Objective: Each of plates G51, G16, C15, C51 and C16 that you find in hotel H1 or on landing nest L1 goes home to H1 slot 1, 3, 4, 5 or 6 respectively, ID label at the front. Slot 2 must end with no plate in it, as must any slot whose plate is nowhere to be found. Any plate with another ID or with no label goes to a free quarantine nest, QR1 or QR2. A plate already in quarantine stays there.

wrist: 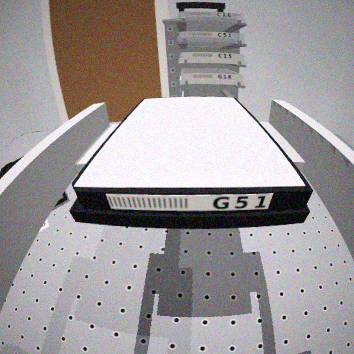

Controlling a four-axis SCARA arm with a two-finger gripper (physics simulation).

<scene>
In view: the gripper (188,111) and a pale plate (193,75).
</scene>
